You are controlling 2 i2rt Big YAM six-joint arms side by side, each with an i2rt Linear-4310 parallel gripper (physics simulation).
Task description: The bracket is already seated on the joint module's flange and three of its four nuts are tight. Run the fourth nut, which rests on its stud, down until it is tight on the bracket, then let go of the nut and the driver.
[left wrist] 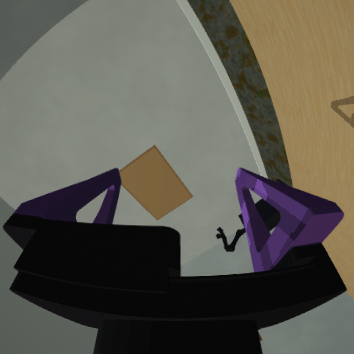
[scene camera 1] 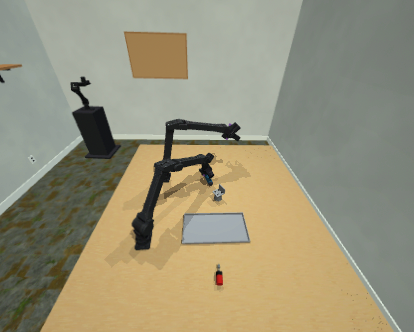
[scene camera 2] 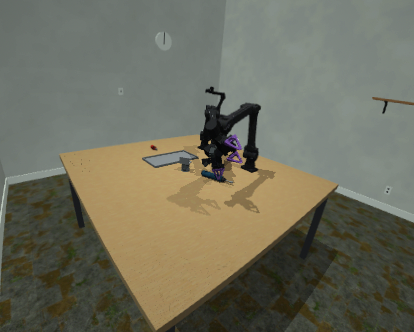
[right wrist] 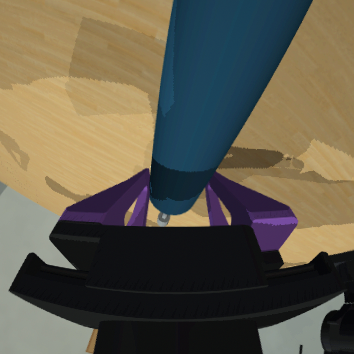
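Seen in the pictures: left gripper, between the fingertips: (left wrist: 177, 174) (scene camera 2: 241, 156); right gripper, between the fingertips: (scene camera 1: 206, 174) (scene camera 2: 219, 179) (right wrist: 177, 174); left arm's base, origin of its link: (scene camera 1: 165, 177) (scene camera 2: 249, 169); right arm's base, origin of its link: (scene camera 1: 144, 240).
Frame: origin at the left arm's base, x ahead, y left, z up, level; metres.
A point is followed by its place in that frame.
The joint module with its bracket (scene camera 1: 218, 194) (scene camera 2: 185, 164) stands on the table, small in both scene views; its nuts and studs are too small to make out. The driver, with a blue handle (scene camera 1: 208, 180) @(z 0.036, x 0.384, y -0.060 m) (scene camera 2: 207, 174) @(z 0.030, x 0.408, y -0.037 m) (right wrist: 215, 90) @(z 0.042, x 0.387, y -0.041 m) and a grey socket tip, lies low at the table beside the module; whether it touches the table is unclear. My right gripper (scene camera 1: 206, 176) @(z 0.014, x 0.363, y 0.040 m) (scene camera 2: 218, 173) @(z 0.014, x 0.363, y 0.040 m) (right wrist: 177, 174) @(z 0.014, x 0.363, y 0.040 m) is shut on the blue handle, a purple finger against each side. My left gripper (scene camera 1: 234, 132) @(z 0.307, x 0.556, y 0.355 m) (scene camera 2: 233, 150) (left wrist: 177, 174) @(z 0.307, x 0.556, y 0.355 m) is open and empty, high above the table.
A grey tray (scene camera 1: 190, 242) @(z 0.013, x 0.275, y -0.607 m) (scene camera 2: 149, 164) @(z 0.006, x 0.639, y -0.441 m) lies near the module. A red-handled tool (scene camera 1: 219, 277) @(z 0.033, x 0.441, y -0.805 m) (scene camera 2: 153, 147) @(z 0.026, x 0.453, y -0.776 m) lies beyond the tray from the module. The left arm reaches out above and beside the right arm.
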